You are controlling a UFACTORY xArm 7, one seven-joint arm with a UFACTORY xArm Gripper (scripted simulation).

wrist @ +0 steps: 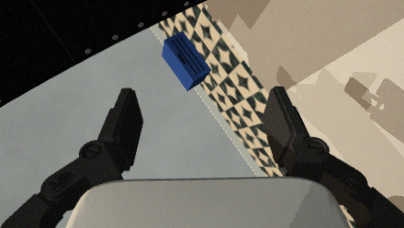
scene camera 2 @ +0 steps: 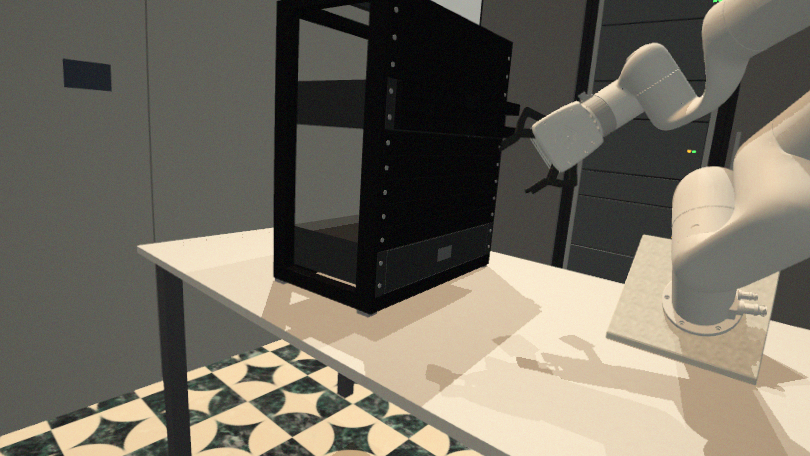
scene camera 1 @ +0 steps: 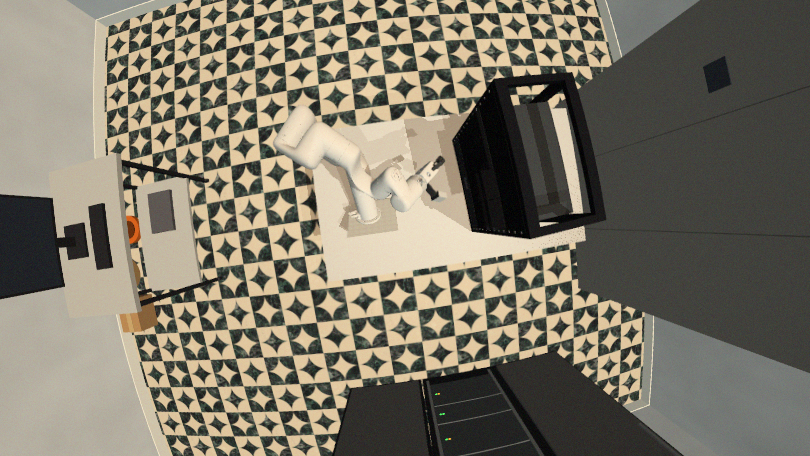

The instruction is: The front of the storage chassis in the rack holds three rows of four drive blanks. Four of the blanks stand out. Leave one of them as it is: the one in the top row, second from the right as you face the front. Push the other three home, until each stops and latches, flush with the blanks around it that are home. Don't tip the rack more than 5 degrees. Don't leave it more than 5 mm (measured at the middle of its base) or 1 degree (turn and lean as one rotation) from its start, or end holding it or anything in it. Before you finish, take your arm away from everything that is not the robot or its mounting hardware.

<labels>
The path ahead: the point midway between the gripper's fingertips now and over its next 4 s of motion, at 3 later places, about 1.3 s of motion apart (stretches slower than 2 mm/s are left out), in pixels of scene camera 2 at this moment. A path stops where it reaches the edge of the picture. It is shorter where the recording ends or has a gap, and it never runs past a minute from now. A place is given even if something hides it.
The gripper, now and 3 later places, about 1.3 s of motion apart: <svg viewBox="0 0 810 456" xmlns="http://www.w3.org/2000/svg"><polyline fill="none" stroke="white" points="512,170 577,126 593,124 587,123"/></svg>
</labels>
